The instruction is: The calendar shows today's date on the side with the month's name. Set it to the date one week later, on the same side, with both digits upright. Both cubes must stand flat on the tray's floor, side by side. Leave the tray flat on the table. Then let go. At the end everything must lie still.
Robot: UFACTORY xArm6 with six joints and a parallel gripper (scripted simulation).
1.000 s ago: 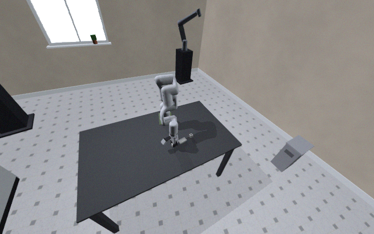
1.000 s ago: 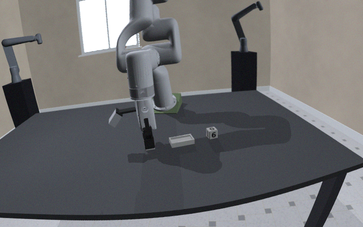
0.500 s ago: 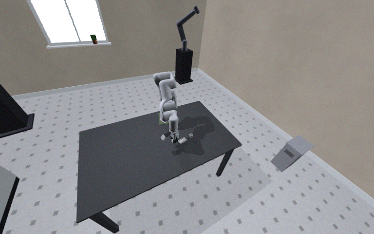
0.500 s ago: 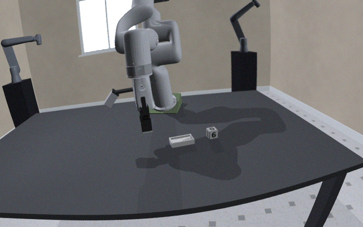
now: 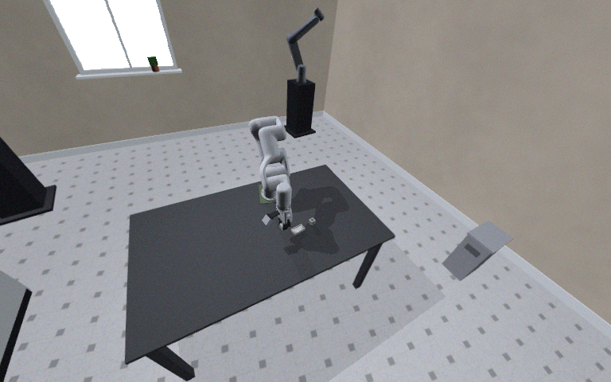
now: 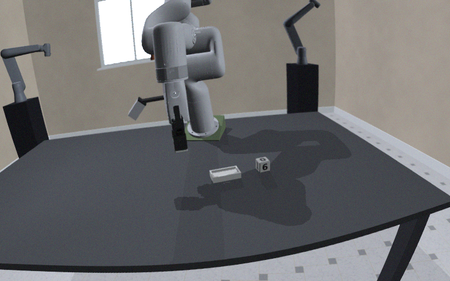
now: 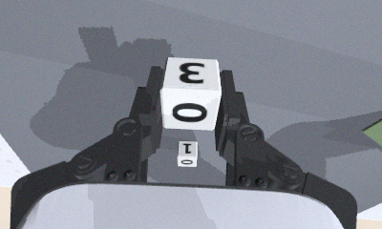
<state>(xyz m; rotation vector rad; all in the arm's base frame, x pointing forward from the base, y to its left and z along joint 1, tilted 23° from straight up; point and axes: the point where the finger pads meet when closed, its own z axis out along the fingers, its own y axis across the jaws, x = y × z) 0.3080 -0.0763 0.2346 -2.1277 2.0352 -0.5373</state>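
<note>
Right now my hand is 120 mm above the white calendar tray and 110 mm to the right of it.
</note>
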